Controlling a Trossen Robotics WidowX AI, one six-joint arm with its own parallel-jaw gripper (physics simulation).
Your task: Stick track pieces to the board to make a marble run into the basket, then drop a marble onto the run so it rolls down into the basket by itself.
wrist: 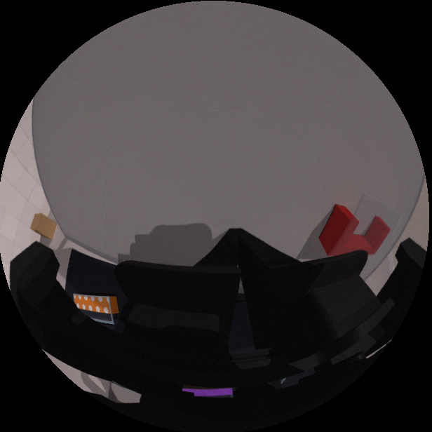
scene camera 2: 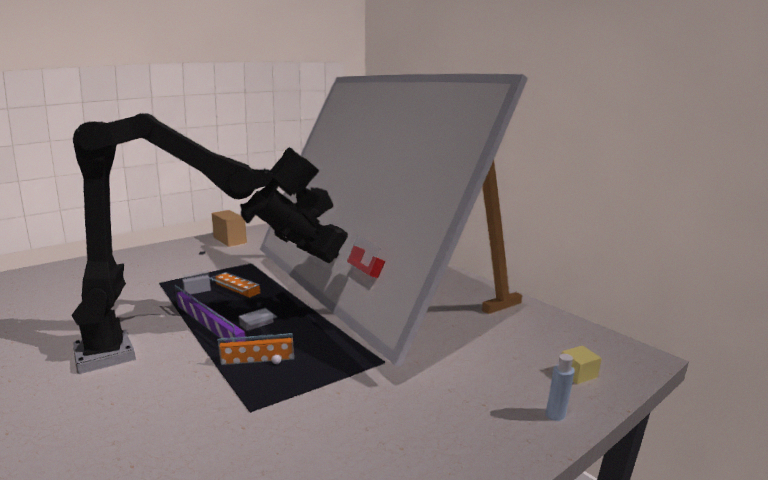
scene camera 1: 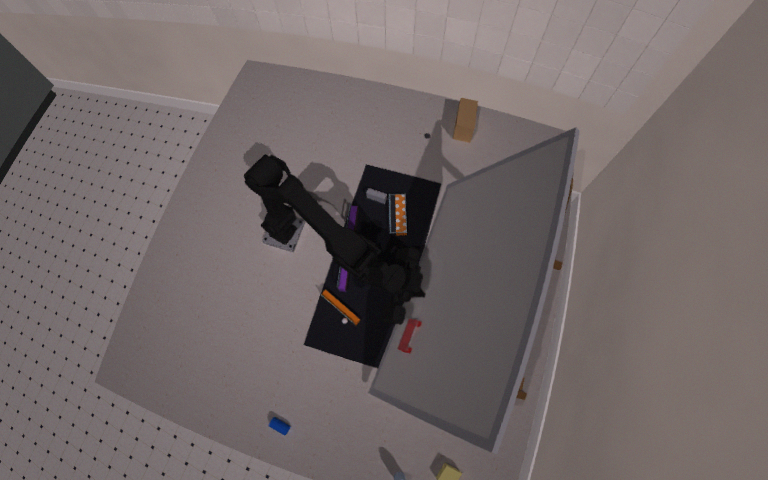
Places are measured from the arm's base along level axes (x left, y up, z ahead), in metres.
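Where they show: gripper, fingertip midpoint: point(scene camera 2: 337, 255) point(scene camera 1: 423, 295); arm's base, link origin: point(scene camera 2: 103, 345) point(scene camera 1: 283, 231).
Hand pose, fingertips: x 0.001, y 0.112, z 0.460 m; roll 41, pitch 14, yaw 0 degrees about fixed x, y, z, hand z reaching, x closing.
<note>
Things, the pixels of their centre, and the offset from my fingertips. "pt": a spot on its surface instead. Level surfaces: height alone.
- red basket, body centre: point(scene camera 2: 367, 256) point(scene camera 1: 411, 335) dz +0.019, dx -0.109, dy +0.030 m
- black mat, surface height: dy -0.128 m
- dotted orange track piece, surface spot: point(scene camera 2: 236, 284) point(scene camera 1: 395, 219) pt dz -0.179, dx +0.188, dy -0.106 m
- orange piece, surface spot: point(scene camera 2: 256, 350) point(scene camera 1: 337, 310) pt dz -0.194, dx -0.126, dy -0.104 m
- purple striped piece, surface spot: point(scene camera 2: 208, 314) pt dz -0.258, dx +0.018, dy -0.090 m
- clear grey piece, surface spot: point(scene camera 2: 257, 318) pt dz -0.167, dx +0.001, dy -0.107 m
- white marble, body centre: point(scene camera 2: 276, 359) point(scene camera 1: 344, 320) dz -0.164, dx -0.141, dy -0.120 m
- grey block, body centre: point(scene camera 2: 196, 281) point(scene camera 1: 376, 194) dz -0.266, dx +0.234, dy -0.102 m
- brown block, body centre: point(scene camera 2: 228, 227) point(scene camera 1: 465, 120) dz -0.136, dx +0.615, dy -0.091 m
- blue bottle, body centre: point(scene camera 2: 560, 386) dz +0.174, dx -0.452, dy -0.081 m
- yellow block, body centre: point(scene camera 2: 579, 364) point(scene camera 1: 448, 475) dz +0.287, dx -0.386, dy -0.112 m
- blue cylinder, body centre: point(scene camera 1: 279, 426) dz -0.177, dx -0.489, dy -0.116 m
- wooden leg, body centre: point(scene camera 2: 491, 203) dz +0.275, dx -0.121, dy +0.106 m
My gripper point(wrist: 234, 233) is shut and empty, close in front of the lower part of the grey tilted board point(scene camera 1: 487, 243) point(scene camera 2: 413, 141) point(wrist: 215, 125). The red basket point(scene camera 1: 410, 336) point(scene camera 2: 365, 262) point(wrist: 352, 237) is on the board's lower part, to the right of my gripper in the wrist view. On the black mat point(scene camera 1: 362, 345) point(scene camera 2: 317, 367) lie a dotted orange track piece point(scene camera 1: 400, 213) point(scene camera 2: 236, 284) point(wrist: 95, 304), another orange piece point(scene camera 1: 340, 307) point(scene camera 2: 256, 350), a purple striped piece point(scene camera 1: 342, 279) point(scene camera 2: 208, 314) and a clear grey piece point(scene camera 2: 257, 318). The white marble point(scene camera 1: 344, 320) point(scene camera 2: 276, 359) is beside the second orange piece.
A grey block point(scene camera 1: 376, 195) point(scene camera 2: 196, 284) lies on the mat's far end. A brown block point(scene camera 1: 465, 120) point(scene camera 2: 228, 227) point(wrist: 43, 226) stands behind. A blue bottle point(scene camera 2: 559, 390), a yellow block point(scene camera 1: 448, 472) point(scene camera 2: 583, 363) and a blue cylinder point(scene camera 1: 279, 426) stand or lie on the table. A wooden leg point(scene camera 2: 497, 232) supports the board.
</note>
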